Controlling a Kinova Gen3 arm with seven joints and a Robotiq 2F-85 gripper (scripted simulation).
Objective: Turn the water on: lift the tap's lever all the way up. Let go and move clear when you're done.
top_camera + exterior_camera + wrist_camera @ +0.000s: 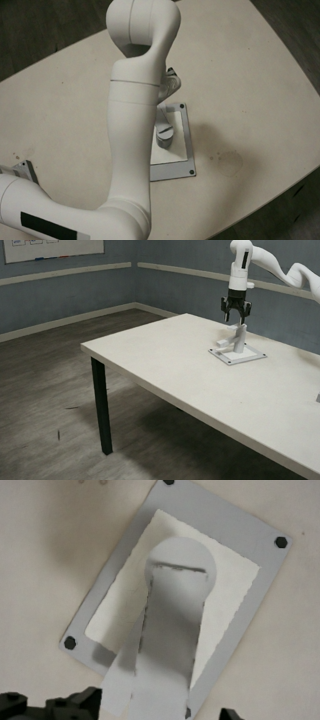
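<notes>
Now: hand 6 cm to the left of the tap lever, 4 cm above it and 1 cm short of it. Also, from my hand: tap 9 cm below, 6 cm to the right, 1 cm ahead; plate 18 cm below, 8 cm to the right, 1 cm ahead.
</notes>
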